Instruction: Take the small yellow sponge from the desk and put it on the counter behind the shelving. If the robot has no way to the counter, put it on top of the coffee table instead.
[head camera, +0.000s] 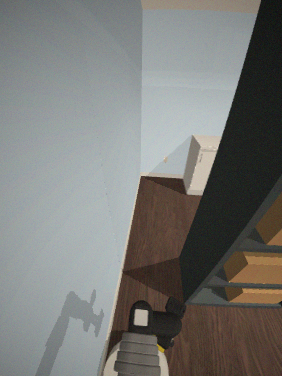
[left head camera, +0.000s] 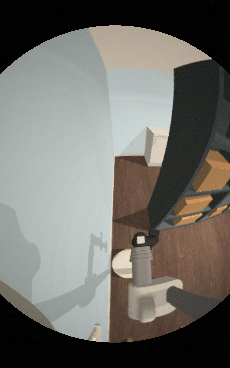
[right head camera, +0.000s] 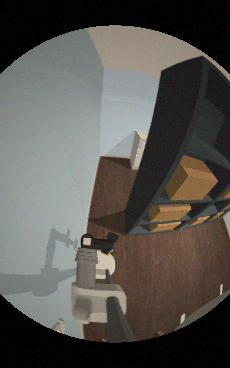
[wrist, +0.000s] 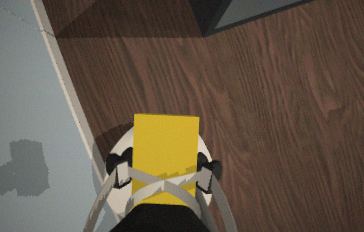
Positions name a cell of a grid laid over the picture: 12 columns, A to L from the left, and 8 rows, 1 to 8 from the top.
Scene:
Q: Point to the gripper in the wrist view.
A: F6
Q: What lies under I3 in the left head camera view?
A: A cream counter cabinet.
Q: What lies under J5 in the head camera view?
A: A dark grey shelving.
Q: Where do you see a cream counter cabinet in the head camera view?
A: I4

